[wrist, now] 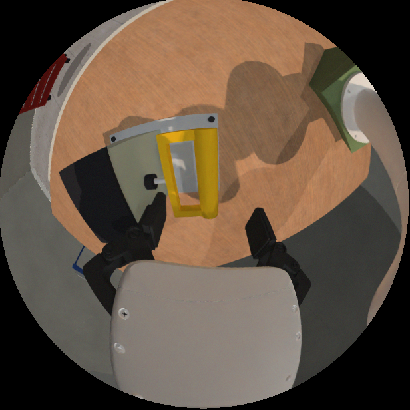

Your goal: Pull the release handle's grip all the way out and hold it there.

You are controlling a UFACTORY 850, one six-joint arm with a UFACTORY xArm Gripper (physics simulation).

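Note:
The release handle's yellow grip [209, 170] is a rectangular frame with a thick rounded bar on its right side, left of the view's centre. It stands beside a pale green housing [132, 172] with a black face [95, 195]. A short rod with a black knob [150, 181] is at the grip's left side. A grey mounting plate [170, 124] with dark bolts runs along the housing's far edge. My gripper [209, 211] is open and empty. The grip's near end shows between the two fingertips, closer to the left one. The left finger overlaps the housing's near edge in the view.
The wooden table top [165, 60] has a pale rim at the left. A green block [332, 92] carries the arm's white base [352, 107] at the upper right. A red slatted object [44, 87] is beyond the table at the upper left. A blue frame [77, 264] shows at the lower left.

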